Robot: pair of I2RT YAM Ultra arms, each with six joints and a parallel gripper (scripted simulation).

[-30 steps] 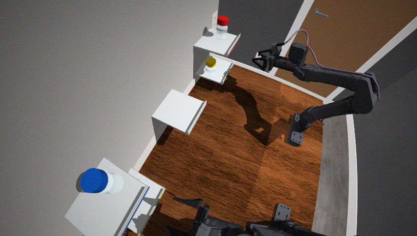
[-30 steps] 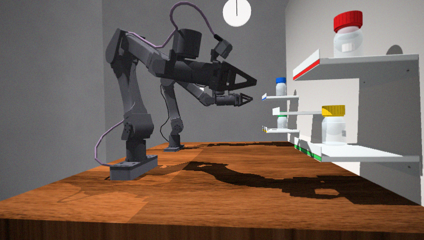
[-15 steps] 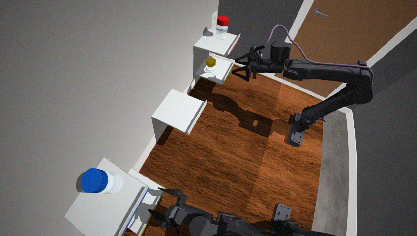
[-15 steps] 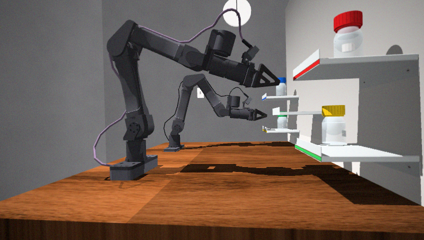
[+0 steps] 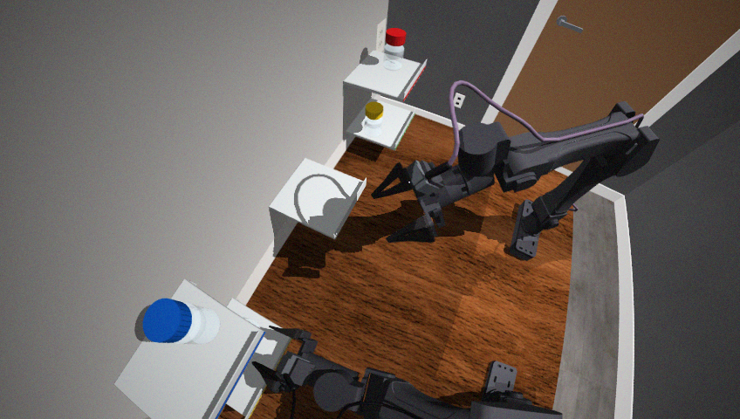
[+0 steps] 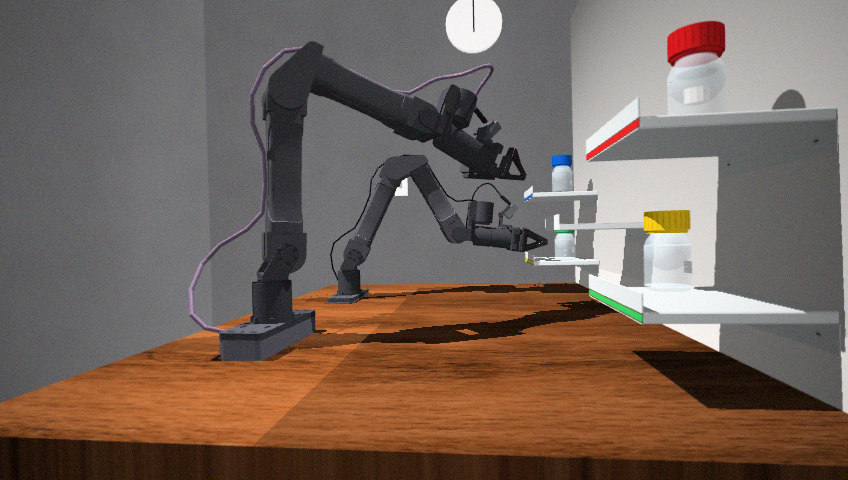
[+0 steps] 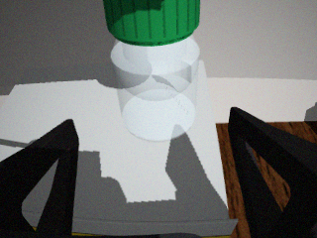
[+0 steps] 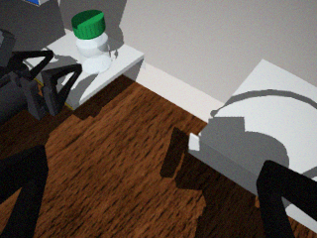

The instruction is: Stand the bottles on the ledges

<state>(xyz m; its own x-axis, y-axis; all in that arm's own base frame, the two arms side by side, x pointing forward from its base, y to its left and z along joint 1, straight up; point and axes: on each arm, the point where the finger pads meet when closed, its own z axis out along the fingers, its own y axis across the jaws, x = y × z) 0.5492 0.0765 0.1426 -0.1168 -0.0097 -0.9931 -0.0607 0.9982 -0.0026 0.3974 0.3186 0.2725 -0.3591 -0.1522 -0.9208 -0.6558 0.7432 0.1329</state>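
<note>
The green-capped bottle is 7 cm ahead of my left hand and 1 cm below it. The rest, counted from my left hand: blue-capped bottle (19 cm above, 6 cm ahead); yellow-capped bottle (68 cm to the right, 4 cm ahead, 1 cm below); wall (35 cm to the right, 30 cm above, 15 cm ahead).
</note>
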